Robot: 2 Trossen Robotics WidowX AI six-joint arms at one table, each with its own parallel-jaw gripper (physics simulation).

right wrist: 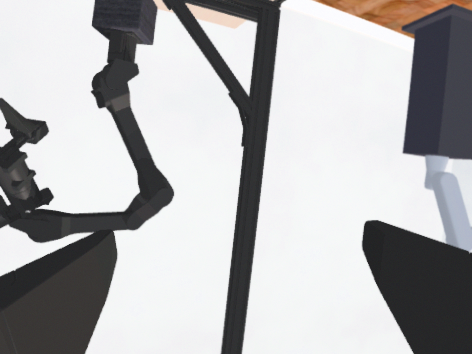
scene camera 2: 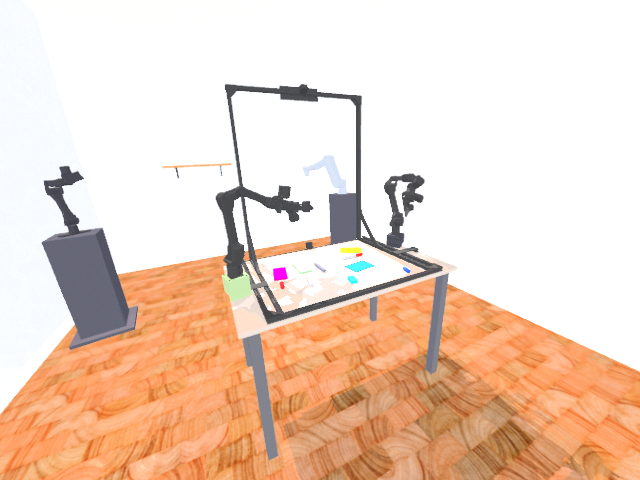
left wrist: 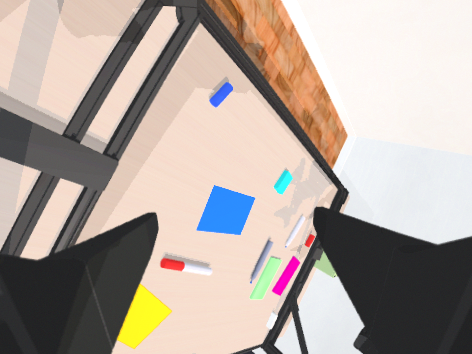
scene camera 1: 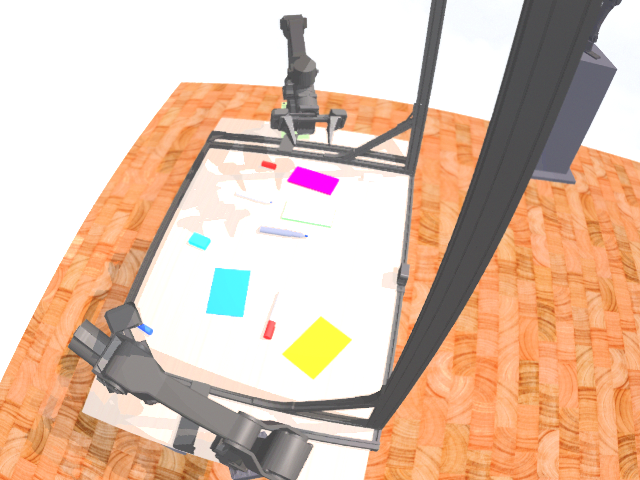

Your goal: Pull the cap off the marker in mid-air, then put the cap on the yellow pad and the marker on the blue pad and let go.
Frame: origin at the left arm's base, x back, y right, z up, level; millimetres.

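Seen in the pictures: left gripper, fingertip midpoint: [scene camera 2: 405,213] [left wrist: 236,218] [scene camera 1: 146,344]; right gripper, fingertip midpoint: [right wrist: 240,239] [scene camera 1: 312,145]; left arm's base, link origin: [right wrist: 123,36] [scene camera 2: 395,233]; right arm's base, link origin: [scene camera 2: 235,275].
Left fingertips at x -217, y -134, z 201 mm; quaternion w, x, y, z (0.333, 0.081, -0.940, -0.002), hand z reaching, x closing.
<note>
Pixels of each thing's top centre, then the offset from my left fingertips to it.
- white marker, top centre: [left wrist: 191,269] [scene camera 1: 274,313] dz -270, dx -159, dy +277 mm
- blue pad, top centre: [left wrist: 228,212] [scene camera 1: 228,291] [scene camera 2: 359,266] dz -288, dx -262, dy +167 mm
- yellow pad, top centre: [left wrist: 135,316] [scene camera 1: 317,347] [scene camera 2: 350,250] dz -288, dx -44, dy +359 mm
- blue cap-like piece, top centre: [left wrist: 224,94] [scene camera 1: 143,326] dz -268, dx -192, dy -90 mm
- cyan block, top centre: [left wrist: 285,183] [scene camera 1: 199,239] dz -274, dx -452, dy +106 mm
- grey-blue pen, top centre: [scene camera 1: 283,230] [left wrist: 262,264] dz -270, dx -415, dy +359 mm
- white pen, top centre: [scene camera 1: 254,195] [left wrist: 296,233] dz -272, dx -579, dy +299 mm
- red piece, top centre: [scene camera 1: 268,163] dz -268, dx -709, dy +370 mm
- magenta pad, top centre: [scene camera 1: 313,179] [left wrist: 287,276] [scene camera 2: 279,272] dz -281, dx -606, dy +498 mm
- green pad, top centre: [scene camera 1: 308,212] [left wrist: 267,279] [scene camera 2: 301,266] dz -281, dx -472, dy +449 mm
A white marker [scene camera 1: 274,306] [left wrist: 198,269] with its red cap [scene camera 1: 269,330] [left wrist: 172,264] [scene camera 2: 359,254] on lies flat on the table, between the blue pad [scene camera 1: 228,292] [left wrist: 226,210] [scene camera 2: 359,266] and the yellow pad [scene camera 1: 317,347] [left wrist: 146,316] [scene camera 2: 351,250]. Both pads are bare. My left gripper [left wrist: 236,218] is open and empty, high above the table; its fingers are not clear in scene camera 1. My right gripper [scene camera 1: 312,143] [right wrist: 240,239] is open and empty, raised beyond the magenta pad in scene camera 1, far from the marker.
Around lie a blue cap-like piece [scene camera 1: 146,329] [left wrist: 221,94], a cyan block [scene camera 1: 199,241] [left wrist: 283,182], a grey-blue pen [scene camera 1: 281,232], a white pen [left wrist: 295,231], a red piece [scene camera 1: 268,165], a magenta pad [scene camera 1: 313,180] and a green pad [left wrist: 266,278]. A dark frame [scene camera 1: 168,219] edges the table.
</note>
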